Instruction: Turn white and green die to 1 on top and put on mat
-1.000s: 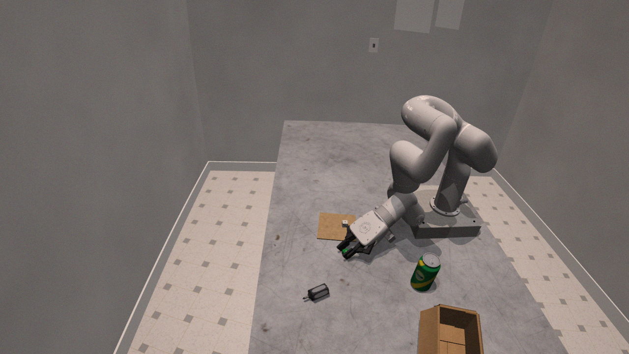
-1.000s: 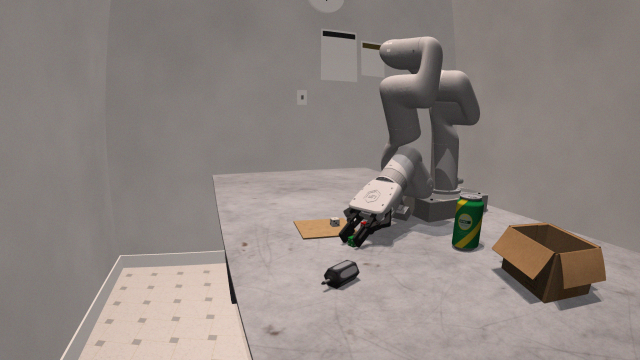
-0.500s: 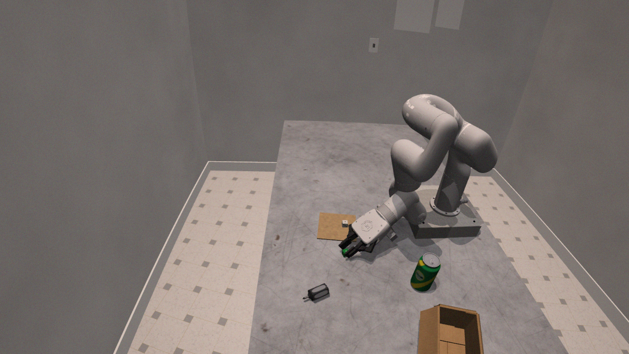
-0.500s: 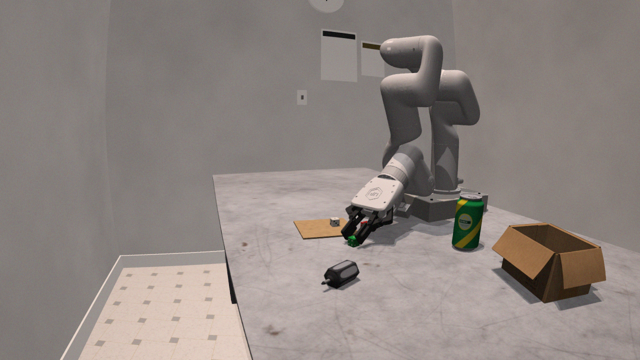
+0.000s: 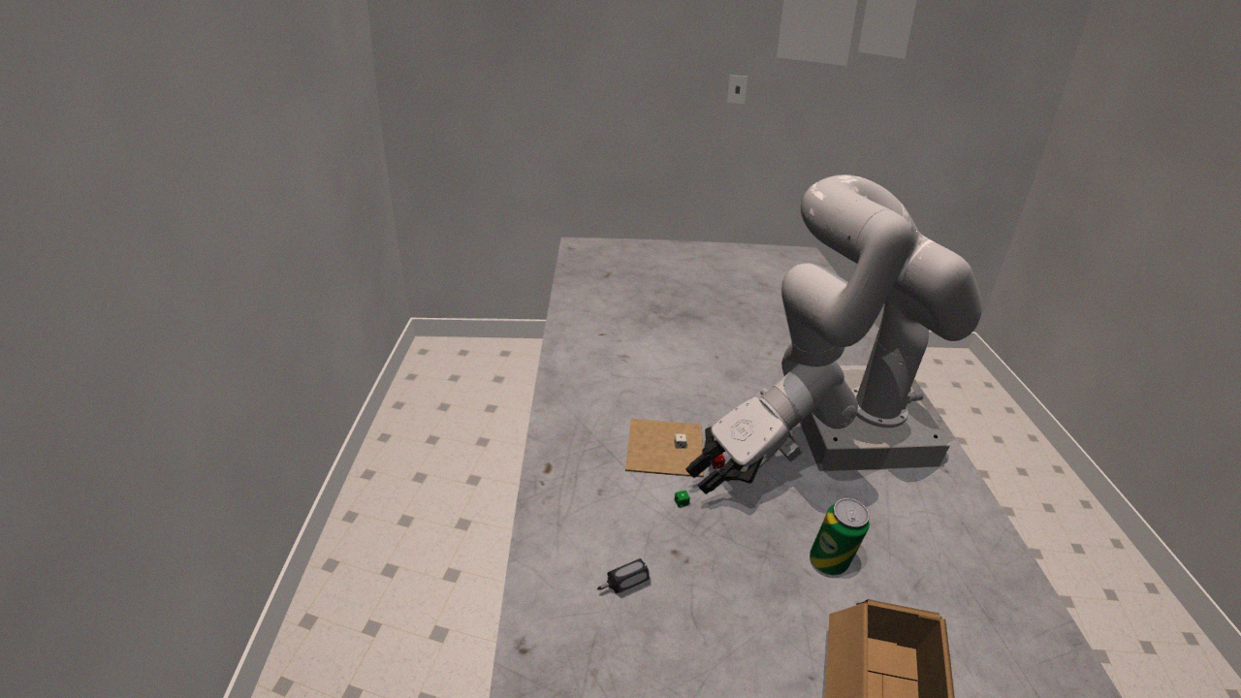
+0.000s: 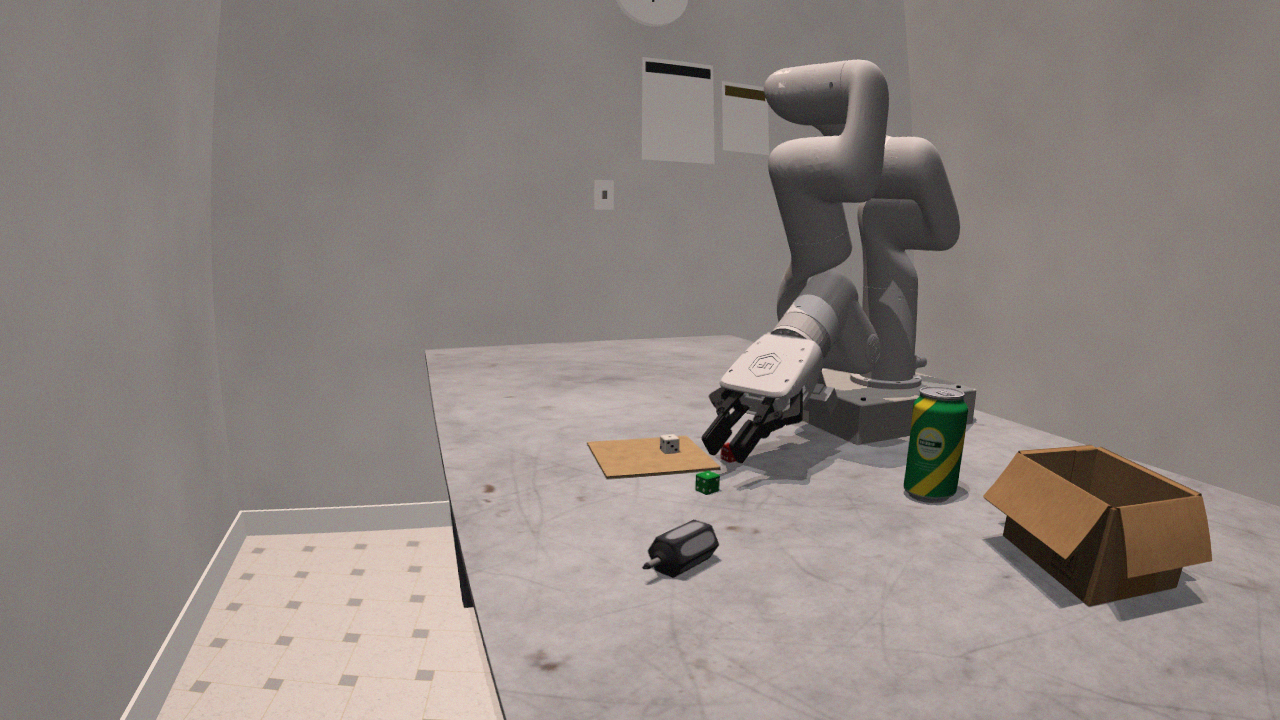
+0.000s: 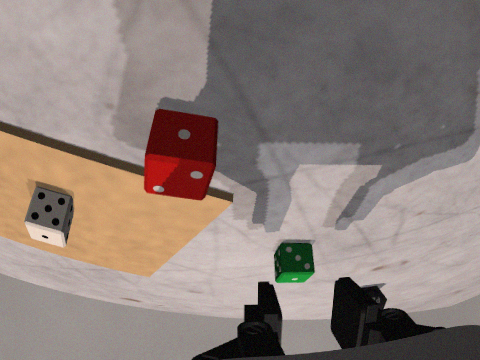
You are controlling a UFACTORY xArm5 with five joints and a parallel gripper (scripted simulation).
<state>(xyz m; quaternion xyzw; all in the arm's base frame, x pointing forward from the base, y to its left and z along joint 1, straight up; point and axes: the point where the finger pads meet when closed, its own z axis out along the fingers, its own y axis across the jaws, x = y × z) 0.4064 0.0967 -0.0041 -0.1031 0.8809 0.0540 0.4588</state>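
Now: hand 40 mm short of the green die, 40 mm above it and 10 mm to the right of it. The rest, counted from my hand: tan mat 130 mm to the right, 50 mm below, 30 mm ahead; red die 60 mm to the right, 50 mm behind, 40 mm below; white die 120 mm to the right, 40 mm below.
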